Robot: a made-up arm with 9 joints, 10 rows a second.
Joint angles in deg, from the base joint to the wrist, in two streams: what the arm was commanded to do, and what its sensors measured. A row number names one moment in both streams.
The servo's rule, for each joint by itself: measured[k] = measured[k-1] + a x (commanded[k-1-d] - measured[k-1]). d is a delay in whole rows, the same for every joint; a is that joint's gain. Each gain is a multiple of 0.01, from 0.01 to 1. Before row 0 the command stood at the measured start. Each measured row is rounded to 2 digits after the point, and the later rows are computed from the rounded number. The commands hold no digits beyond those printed.
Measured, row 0:
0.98, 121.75, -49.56, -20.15, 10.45, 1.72, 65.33, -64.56, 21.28
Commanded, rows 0 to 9:
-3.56, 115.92, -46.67, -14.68, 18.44, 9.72, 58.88, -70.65, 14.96
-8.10, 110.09, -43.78, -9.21, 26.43, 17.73, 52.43, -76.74, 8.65
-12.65, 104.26, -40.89, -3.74, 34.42, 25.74, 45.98, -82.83, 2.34
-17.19, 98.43, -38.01, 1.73, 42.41, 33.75, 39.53, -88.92, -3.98
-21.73, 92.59, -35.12, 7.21, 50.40, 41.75, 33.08, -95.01, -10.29
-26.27, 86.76, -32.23, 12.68, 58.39, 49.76, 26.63, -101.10, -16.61
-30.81, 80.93, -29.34, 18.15, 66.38, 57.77, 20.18, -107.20, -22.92
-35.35, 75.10, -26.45, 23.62, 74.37, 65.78, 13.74, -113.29, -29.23
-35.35, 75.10, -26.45, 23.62, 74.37, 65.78, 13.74, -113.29, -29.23
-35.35, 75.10, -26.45, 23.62, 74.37, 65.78, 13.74, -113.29, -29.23
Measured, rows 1 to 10:
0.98, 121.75, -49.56, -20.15, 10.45, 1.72, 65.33, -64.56, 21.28
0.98, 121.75, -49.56, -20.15, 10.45, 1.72, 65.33, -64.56, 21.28
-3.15, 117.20, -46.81, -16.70, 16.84, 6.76, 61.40, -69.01, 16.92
-7.65, 111.65, -43.93, -11.98, 24.51, 13.67, 55.93, -74.65, 11.21
-12.20, 105.89, -41.04, -6.79, 32.44, 21.27, 49.86, -80.62, 5.09
-16.74, 100.07, -38.16, -1.42, 40.42, 29.13, 43.56, -86.68, -1.17
-21.28, 94.24, -35.27, 4.02, 48.40, 37.08, 37.17, -92.76, -7.46
-25.82, 88.41, -32.38, 9.48, 56.39, 45.07, 30.74, -98.85, -13.77
-30.36, 82.58, -29.49, 14.94, 64.38, 53.07, 24.30, -104.95, -20.08
-34.90, 76.75, -26.60, 20.41, 72.37, 61.08, 17.86, -111.04, -26.39
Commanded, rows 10 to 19:
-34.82, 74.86, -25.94, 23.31, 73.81, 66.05, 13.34, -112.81, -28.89
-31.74, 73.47, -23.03, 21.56, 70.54, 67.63, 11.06, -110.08, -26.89
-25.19, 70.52, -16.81, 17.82, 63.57, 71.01, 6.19, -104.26, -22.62
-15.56, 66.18, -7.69, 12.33, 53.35, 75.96, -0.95, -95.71, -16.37
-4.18, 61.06, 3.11, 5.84, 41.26, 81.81, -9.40, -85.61, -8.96
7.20, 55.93, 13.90, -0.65, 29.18, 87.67, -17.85, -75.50, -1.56
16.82, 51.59, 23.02, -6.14, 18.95, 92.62, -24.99, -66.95, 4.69
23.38, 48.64, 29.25, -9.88, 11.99, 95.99, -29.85, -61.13, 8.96
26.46, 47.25, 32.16, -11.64, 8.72, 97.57, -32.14, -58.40, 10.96
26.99, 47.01, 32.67, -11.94, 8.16, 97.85, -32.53, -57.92, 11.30
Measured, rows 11 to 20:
-35.31, 75.46, -26.46, 22.43, 73.97, 64.04, 15.35, -112.68, -28.35
-35.35, 75.18, -26.45, 23.18, 74.29, 65.14, 14.37, -113.13, -28.96
-34.87, 74.93, -25.97, 23.26, 73.91, 65.71, 13.74, -112.90, -28.91
-32.02, 73.79, -23.18, 22.19, 71.21, 66.92, 12.11, -110.84, -27.52
-25.80, 71.24, -17.13, 19.44, 65.10, 69.50, 8.50, -106.04, -24.14
-16.48, 67.29, -8.16, 14.96, 55.70, 73.57, 2.74, -98.50, -18.78
-5.29, 62.43, 2.55, 9.21, 44.15, 78.76, -4.67, -89.09, -12.00
6.08, 57.36, 13.33, 3.00, 32.17, 84.37, -12.71, -79.17, -4.80
15.85, 52.86, 22.54, -2.76, 21.59, 89.57, -20.20, -70.25, 1.75
22.70, 49.57, 28.91, -7.25, 13.91, 93.61, -26.09, -63.59, 6.72

